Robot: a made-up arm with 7 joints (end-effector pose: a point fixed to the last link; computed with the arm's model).
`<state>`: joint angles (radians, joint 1 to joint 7).
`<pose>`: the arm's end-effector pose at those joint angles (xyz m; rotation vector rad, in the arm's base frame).
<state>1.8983 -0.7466 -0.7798 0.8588 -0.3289 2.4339 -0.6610</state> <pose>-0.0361 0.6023 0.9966 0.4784 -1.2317 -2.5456</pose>
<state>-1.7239 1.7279 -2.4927 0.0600 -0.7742 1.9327 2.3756</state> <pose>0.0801 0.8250 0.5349 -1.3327 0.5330 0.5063</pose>
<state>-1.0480 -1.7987 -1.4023 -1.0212 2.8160 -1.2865 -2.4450</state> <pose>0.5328 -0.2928 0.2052 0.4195 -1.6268 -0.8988</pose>
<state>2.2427 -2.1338 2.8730 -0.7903 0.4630 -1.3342 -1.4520</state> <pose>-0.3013 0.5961 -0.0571 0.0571 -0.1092 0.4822</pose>
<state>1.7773 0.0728 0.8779 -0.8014 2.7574 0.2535 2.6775</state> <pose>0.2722 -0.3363 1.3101 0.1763 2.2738 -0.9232</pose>
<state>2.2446 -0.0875 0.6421 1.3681 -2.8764 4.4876 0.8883</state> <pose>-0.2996 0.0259 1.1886 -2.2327 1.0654 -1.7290</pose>
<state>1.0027 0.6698 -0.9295 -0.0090 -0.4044 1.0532 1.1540</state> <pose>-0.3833 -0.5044 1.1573 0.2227 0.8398 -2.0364</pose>
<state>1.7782 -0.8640 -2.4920 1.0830 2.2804 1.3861 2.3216</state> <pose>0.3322 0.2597 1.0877 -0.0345 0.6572 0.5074</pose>
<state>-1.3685 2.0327 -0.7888 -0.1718 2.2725 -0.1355 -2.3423</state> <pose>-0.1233 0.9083 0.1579 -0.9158 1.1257 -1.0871</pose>
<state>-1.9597 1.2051 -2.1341 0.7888 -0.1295 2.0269 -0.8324</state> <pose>0.1474 0.7974 0.6978 -1.0794 -1.0354 -1.3793</pose>
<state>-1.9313 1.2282 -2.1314 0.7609 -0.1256 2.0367 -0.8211</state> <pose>0.1340 0.8021 0.6844 -1.0927 -1.0132 -1.3593</pose>
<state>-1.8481 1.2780 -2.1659 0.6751 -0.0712 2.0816 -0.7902</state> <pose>0.0970 0.8062 0.6491 -1.1452 -0.9346 -1.3332</pose>
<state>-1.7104 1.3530 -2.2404 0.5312 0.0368 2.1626 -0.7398</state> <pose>0.0307 0.8013 0.5955 -1.2184 -0.8008 -1.3085</pose>
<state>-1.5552 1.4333 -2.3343 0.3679 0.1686 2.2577 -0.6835</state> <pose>-0.0511 0.7813 0.5425 -1.2683 -0.6463 -1.2905</pose>
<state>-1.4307 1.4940 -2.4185 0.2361 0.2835 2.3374 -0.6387</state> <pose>-0.1204 0.7547 0.5064 -1.2813 -0.5161 -1.2748</pose>
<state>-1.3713 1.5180 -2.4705 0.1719 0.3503 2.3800 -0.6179</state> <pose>-0.1544 0.7383 0.4934 -1.2770 -0.4448 -1.2678</pose>
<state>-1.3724 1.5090 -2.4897 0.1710 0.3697 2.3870 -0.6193</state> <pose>-0.1536 0.7371 0.4984 -1.2726 -0.4305 -1.2768</pose>
